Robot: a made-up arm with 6 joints. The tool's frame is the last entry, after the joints. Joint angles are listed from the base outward. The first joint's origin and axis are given. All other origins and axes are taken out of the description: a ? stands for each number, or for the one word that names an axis. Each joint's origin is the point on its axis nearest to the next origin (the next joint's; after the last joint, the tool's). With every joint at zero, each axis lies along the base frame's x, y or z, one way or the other. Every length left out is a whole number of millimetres.
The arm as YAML. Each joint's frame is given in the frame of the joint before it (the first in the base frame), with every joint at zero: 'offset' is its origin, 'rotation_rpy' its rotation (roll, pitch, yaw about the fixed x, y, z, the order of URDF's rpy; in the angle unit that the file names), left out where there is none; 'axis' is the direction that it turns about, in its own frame. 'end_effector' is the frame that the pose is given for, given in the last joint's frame.
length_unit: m
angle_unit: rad
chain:
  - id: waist
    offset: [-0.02, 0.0, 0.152]
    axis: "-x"
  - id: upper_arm
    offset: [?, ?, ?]
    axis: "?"
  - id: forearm
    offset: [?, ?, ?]
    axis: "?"
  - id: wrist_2
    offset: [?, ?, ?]
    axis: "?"
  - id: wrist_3
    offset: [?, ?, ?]
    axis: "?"
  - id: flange
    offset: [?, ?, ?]
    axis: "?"
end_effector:
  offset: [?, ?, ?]
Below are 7 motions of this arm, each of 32 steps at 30 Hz.
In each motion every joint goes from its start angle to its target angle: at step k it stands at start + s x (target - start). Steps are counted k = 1, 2, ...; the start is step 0. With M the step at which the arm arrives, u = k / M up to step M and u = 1 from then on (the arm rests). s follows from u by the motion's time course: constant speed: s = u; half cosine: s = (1 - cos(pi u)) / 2; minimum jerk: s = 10 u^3 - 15 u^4 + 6 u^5.
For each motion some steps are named. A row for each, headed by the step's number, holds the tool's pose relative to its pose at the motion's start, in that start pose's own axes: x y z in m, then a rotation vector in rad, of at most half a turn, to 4 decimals.
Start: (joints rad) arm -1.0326 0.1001 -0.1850 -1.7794 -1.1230 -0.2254
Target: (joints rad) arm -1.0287 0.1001 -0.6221 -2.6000 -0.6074 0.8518
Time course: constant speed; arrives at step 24
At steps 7, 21, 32:
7: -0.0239 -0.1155 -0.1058 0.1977 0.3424 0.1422
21: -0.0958 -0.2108 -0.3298 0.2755 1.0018 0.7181
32: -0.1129 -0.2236 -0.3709 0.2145 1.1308 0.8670

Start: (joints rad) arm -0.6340 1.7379 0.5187 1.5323 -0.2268 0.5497
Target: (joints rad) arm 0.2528 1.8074 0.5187 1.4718 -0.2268 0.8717
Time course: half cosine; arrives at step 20
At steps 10, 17, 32:
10: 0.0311 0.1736 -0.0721 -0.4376 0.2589 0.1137
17: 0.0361 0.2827 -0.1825 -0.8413 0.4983 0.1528
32: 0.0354 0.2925 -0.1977 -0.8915 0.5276 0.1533

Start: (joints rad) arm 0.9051 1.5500 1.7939 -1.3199 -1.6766 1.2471
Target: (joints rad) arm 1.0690 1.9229 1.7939 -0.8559 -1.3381 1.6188
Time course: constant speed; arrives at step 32
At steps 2, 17, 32:
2: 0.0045 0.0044 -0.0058 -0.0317 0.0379 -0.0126
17: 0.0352 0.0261 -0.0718 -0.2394 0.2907 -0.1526
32: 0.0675 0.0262 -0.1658 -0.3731 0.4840 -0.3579

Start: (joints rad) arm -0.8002 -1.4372 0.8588 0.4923 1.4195 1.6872
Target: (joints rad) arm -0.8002 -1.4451 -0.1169 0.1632 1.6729 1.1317
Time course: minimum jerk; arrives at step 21
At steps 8, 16, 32:
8: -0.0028 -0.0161 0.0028 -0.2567 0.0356 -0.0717
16: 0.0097 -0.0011 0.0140 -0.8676 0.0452 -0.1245
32: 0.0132 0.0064 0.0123 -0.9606 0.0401 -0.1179

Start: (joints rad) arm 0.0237 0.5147 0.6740 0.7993 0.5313 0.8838
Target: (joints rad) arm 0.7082 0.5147 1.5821 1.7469 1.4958 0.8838
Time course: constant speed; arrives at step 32
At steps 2, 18, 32:
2: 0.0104 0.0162 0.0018 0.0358 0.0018 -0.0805
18: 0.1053 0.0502 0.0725 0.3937 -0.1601 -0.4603
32: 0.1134 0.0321 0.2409 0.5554 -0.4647 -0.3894

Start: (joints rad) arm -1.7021 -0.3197 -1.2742 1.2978 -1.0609 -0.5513
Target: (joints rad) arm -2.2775 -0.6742 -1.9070 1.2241 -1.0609 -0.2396
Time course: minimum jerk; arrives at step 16
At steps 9, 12, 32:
9: 0.3529 -0.2361 -0.5481 -0.1076 0.8091 -0.4125
12: 0.3597 -0.3989 -0.7916 -0.1340 1.1445 -0.6414
32: 0.3399 -0.4623 -0.8703 -0.1398 1.2607 -0.7336

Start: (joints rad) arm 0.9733 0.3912 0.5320 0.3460 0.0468 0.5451
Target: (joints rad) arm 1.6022 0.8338 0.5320 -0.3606 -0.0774 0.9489
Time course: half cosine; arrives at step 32
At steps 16, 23, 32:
16: -0.0079 0.0544 0.0956 -0.5997 0.1065 0.3154
23: 0.0122 0.1045 0.1771 -1.0058 0.2424 0.4791
32: 0.0342 0.1466 0.2294 -1.2437 0.3415 0.5623

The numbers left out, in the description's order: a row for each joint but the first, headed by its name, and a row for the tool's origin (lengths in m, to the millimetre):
upper_arm: xyz 0.0 -0.022 0.352, axis +z
forearm: xyz 0.042 -0.312 0.0, axis -x
wrist_2: xyz 0.0 0.056 -0.008, axis -z
wrist_3: xyz -0.375 -0.011 0.0, axis +y
flange: xyz 0.018 0.0 0.345, axis +y
tool: xyz 0.221 0.0 0.023

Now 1 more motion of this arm.
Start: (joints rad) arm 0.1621 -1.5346 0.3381 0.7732 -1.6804 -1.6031
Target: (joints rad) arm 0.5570 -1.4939 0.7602 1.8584 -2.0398 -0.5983
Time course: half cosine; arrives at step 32
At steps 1, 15, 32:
1: 0.0004 0.0024 0.0012 0.0005 0.0002 0.0028
15: -0.1108 0.4442 0.2281 -0.0426 0.0232 0.5431
32: -0.6341 0.7587 0.3143 -0.4633 0.0104 1.1442

